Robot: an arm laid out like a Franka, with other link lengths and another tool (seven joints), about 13 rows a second.
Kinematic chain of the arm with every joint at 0, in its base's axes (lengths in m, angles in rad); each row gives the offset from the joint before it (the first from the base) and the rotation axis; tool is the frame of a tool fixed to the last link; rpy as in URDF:
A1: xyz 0 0 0.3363 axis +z
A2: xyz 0 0 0 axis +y
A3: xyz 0 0 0.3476 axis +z
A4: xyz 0.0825 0 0 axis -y
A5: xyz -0.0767 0 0.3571 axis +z
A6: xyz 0 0 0 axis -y
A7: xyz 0.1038 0 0 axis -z
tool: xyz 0.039 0.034 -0.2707 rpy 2.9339 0 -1.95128
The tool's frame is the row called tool.
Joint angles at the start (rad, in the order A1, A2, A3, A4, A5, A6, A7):
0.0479 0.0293 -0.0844 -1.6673 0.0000 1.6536 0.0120
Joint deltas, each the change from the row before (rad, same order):
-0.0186 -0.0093 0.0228 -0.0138 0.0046 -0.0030 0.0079
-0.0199 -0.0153 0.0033 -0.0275 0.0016 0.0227 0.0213
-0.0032 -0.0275 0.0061 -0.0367 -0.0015 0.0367 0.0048
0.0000 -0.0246 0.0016 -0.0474 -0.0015 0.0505 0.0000
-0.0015 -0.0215 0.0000 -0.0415 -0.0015 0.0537 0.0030
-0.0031 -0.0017 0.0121 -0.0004 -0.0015 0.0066 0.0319
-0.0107 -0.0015 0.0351 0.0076 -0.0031 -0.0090 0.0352
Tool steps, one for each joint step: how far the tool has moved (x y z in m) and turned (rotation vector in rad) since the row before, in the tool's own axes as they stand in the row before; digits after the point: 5 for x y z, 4 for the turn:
-0.00106 0.00528 0.00299 -0.0092 -0.0031 0.0035
0.00972 -0.00356 0.00100 0.0084 -0.0149 0.0358
-0.00011 0.00256 -0.00201 0.0251 -0.0113 -0.0006
-0.00008 0.00029 0.00274 0.0253 -0.0106 -0.0041
0.00060 -0.00229 0.00039 0.0308 -0.0142 0.0013
-0.00426 -0.00015 -0.00177 0.0079 -0.0064 0.0217
-0.01087 0.00622 -0.00210 0.0020 0.0014 0.0106

